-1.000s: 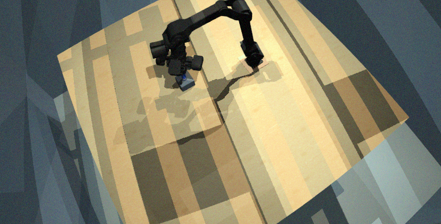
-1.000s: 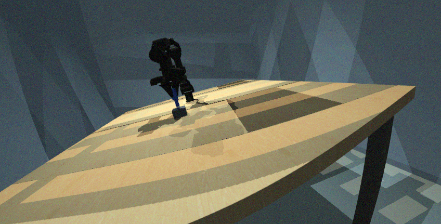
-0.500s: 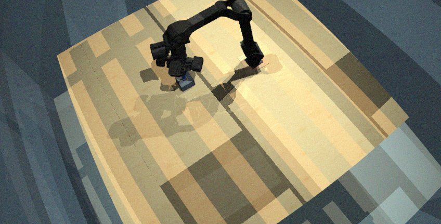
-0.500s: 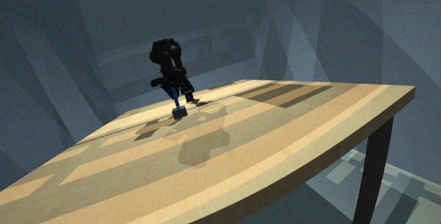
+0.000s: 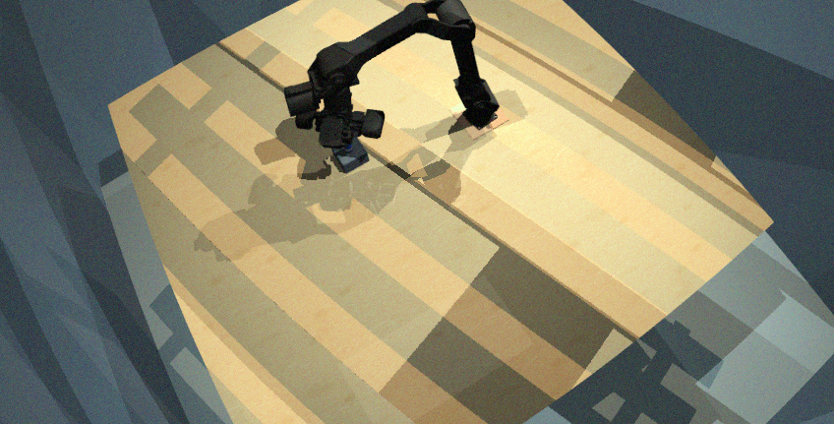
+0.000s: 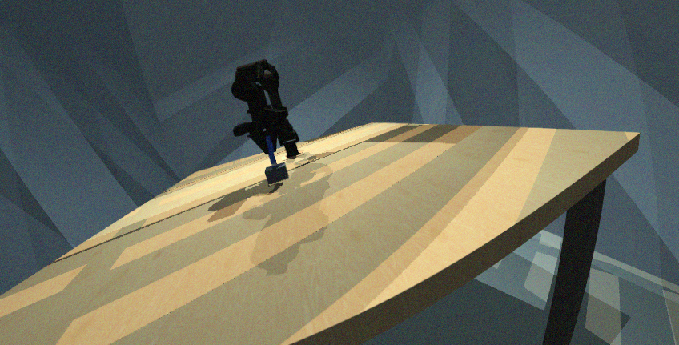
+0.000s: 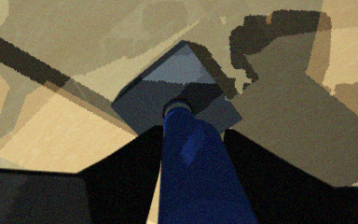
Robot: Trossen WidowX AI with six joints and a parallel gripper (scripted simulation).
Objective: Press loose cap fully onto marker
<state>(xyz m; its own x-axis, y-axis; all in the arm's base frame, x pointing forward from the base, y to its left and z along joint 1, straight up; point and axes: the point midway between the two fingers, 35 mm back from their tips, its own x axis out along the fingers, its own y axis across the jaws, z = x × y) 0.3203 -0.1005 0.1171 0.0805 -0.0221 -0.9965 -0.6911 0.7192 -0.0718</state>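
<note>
Right now the blue cap is 3 cm above my gripper tip. From my gripper tip the other things lie so: holder block 1 cm behind, 7 cm below.
</note>
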